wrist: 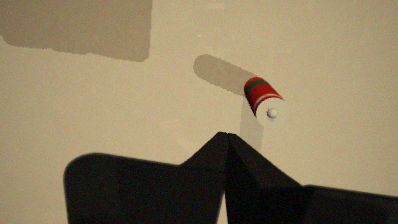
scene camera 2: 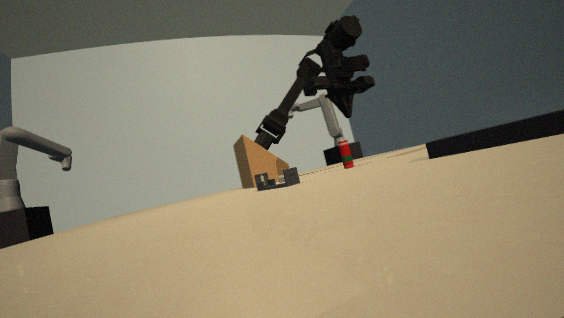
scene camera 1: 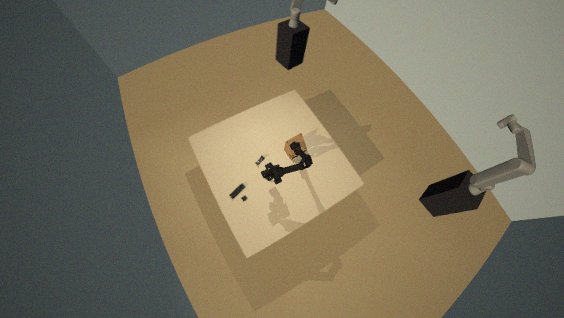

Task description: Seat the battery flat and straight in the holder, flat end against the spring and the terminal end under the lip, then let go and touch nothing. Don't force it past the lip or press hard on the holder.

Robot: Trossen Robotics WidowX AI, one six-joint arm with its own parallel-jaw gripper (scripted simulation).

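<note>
Shut and holding nothing, the gripper [scene camera 2: 349, 117] appears in the wrist view [wrist: 225, 141] too. The scene also has a battery [wrist: 270, 109].
</note>
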